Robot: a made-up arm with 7 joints. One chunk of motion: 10 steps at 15 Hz.
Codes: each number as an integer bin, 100 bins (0 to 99) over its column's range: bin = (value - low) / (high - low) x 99, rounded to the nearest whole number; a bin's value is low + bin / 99 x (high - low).
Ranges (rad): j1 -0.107..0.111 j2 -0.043..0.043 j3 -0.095..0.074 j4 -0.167..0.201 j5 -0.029..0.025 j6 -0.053..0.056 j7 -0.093..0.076
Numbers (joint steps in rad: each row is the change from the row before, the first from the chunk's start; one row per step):
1: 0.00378 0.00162 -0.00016 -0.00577 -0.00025 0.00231 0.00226
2: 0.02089 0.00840 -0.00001 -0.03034 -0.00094 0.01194 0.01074
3: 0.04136 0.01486 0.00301 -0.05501 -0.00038 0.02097 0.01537
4: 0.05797 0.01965 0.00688 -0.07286 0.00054 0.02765 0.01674
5: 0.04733 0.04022 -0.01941 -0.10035 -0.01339 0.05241 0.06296
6: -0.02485 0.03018 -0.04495 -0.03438 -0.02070 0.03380 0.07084
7: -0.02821 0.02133 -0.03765 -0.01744 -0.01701 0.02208 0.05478
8: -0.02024 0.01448 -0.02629 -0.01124 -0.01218 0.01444 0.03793
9: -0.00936 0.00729 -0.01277 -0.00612 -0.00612 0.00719 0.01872
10: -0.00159 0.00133 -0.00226 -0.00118 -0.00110 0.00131 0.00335
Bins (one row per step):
1: 50 51 56 43 53 50 56
2: 58 59 56 37 51 59 61
3: 67 67 57 30 52 67 63
4: 75 72 60 25 54 73 64
5: 70 96 44 18 29 96 91
6: 37 84 29 36 15 79 96
7: 36 74 34 40 22 68 87
8: 39 66 40 42 31 61 77
9: 44 58 48 43 42 55 65
10: 48 51 54 45 51 49 56

